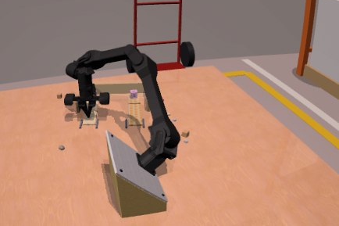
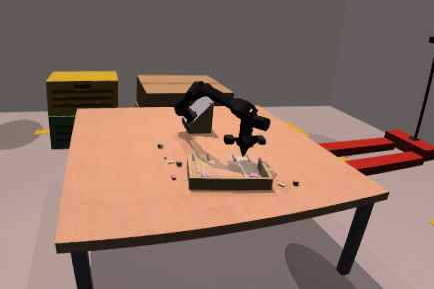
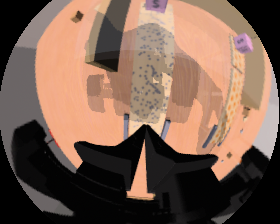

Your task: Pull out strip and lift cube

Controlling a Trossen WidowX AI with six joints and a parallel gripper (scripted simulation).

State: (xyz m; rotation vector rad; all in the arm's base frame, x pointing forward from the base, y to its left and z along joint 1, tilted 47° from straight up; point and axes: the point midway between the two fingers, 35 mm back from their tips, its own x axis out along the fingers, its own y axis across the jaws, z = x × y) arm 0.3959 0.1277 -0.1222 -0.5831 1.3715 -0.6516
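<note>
Now: the grey pebble 180 mm behind my gripper tip, 110 mm to the left of it and 10 mm below it.
</note>
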